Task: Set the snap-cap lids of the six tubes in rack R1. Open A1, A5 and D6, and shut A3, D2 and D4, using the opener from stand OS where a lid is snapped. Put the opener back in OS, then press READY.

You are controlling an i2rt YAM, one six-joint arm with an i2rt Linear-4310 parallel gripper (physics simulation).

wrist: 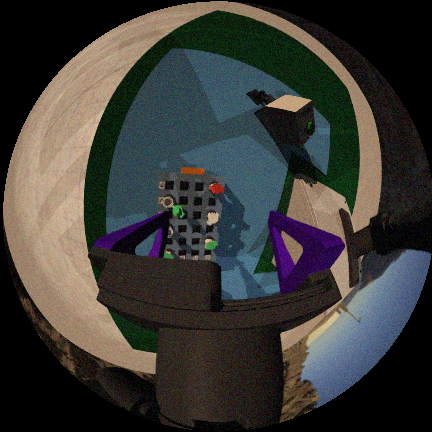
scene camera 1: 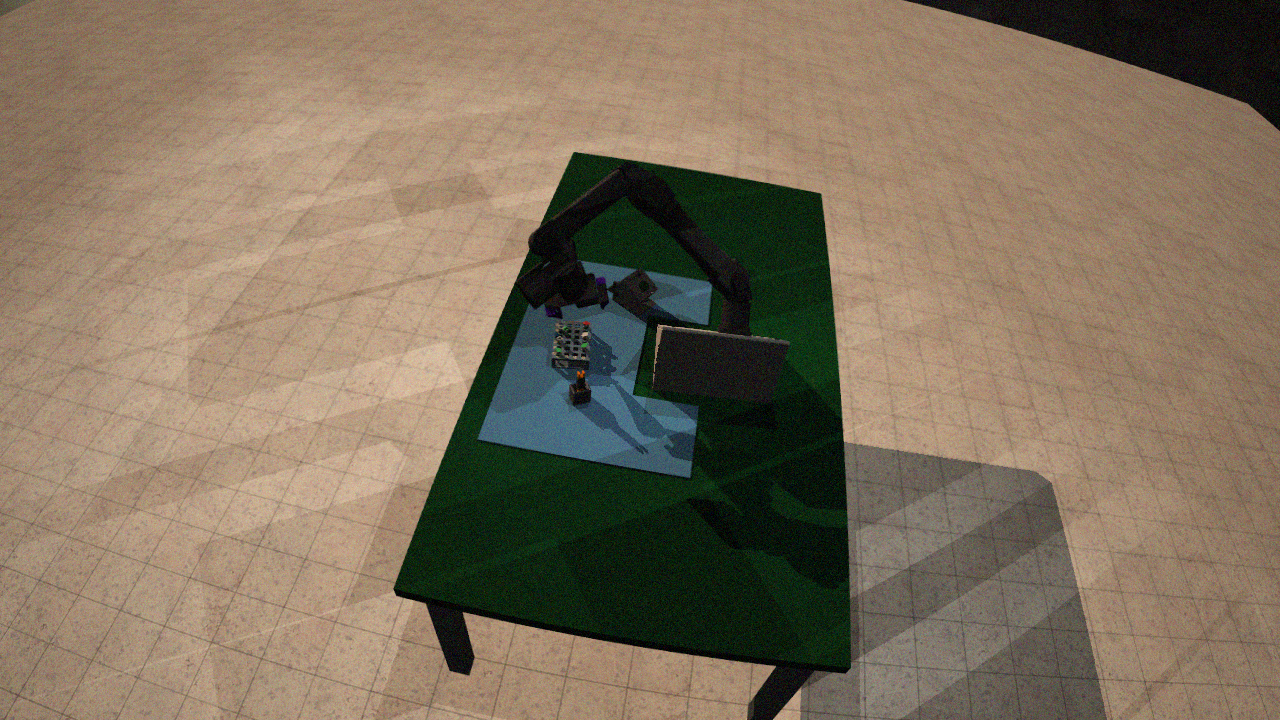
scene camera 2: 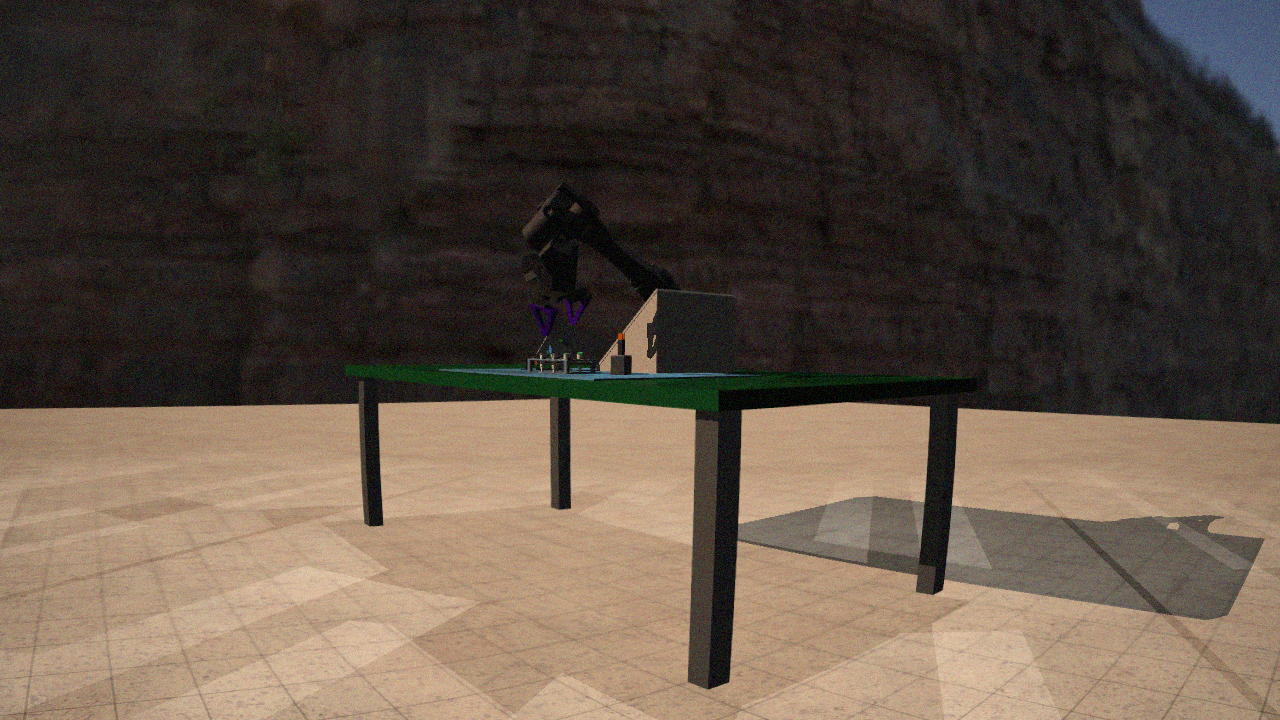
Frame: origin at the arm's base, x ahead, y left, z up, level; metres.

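Seen in the pictures: gripper, between the fingertips: (wrist: 218, 216) (scene camera 1: 582, 312) (scene camera 2: 559, 330); arm's base, origin of its link: (wrist: 350, 247) (scene camera 1: 733, 334) (scene camera 2: 680, 322).
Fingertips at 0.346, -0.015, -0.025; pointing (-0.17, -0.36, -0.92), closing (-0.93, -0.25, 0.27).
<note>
Pixels of each thing's top centre, then the offset from my fingertips to it, as dx, dy, dz. "pt": a spot on its surface instead. Level surfaces: height alone.
- Rack R1, centre of its top: (wrist: 191, 227) (scene camera 2: 560, 345) (scene camera 1: 572, 329) +0.015, +0.027, -0.035
- red cap, centre of its top: (wrist: 216, 188) -0.007, -0.021, -0.051
- white cap, centre of its top: (wrist: 212, 218) -0.012, +0.017, -0.051
- pale ring, a spot on its surface: (wrist: 167, 202) pt +0.048, +0.009, -0.058
- orange-topped opener, centre of its top: (scene camera 2: 621, 333) (scene camera 1: 581, 372) -0.035, +0.180, -0.008
- dark box, centre of its top: (wrist: 310, 114) (scene camera 2: 554, 335) (scene camera 1: 637, 276) -0.103, -0.176, -0.009
- green button, centre of its top: (wrist: 313, 126) -0.122, -0.164, -0.019
- blue mat, height of its surface: dz -0.093
Rack R1 (scene camera 1: 570, 364) (wrist: 191, 193) stands on the blue mat with several capped tubes. In the wrist view a red cap (wrist: 216, 188) is at its upper right corner, a white cap (wrist: 212, 217) and a green cap (wrist: 211, 245) are lower on the right, and another green cap (wrist: 178, 211) is on the left beside a pale ring (wrist: 167, 202). Which lids are snapped is too small to tell. The orange-topped opener (scene camera 1: 580, 376) (scene camera 2: 621, 336) stands upright in stand OS (scene camera 1: 580, 394) (scene camera 2: 620, 364). My gripper (scene camera 1: 578, 302) (scene camera 2: 560, 329) (wrist: 218, 216) is open and empty above the rack; its body hides the rack's lower end.
A dark box (scene camera 1: 635, 286) with a green button (wrist: 310, 126) stands on the blue mat (scene camera 1: 537, 420) beyond the rack. A large slanted panel (scene camera 1: 720, 362) (scene camera 2: 693, 331) stands to the right, near the arm's base. The green table's edge (scene camera 1: 452, 438) runs along the left of the mat.
</note>
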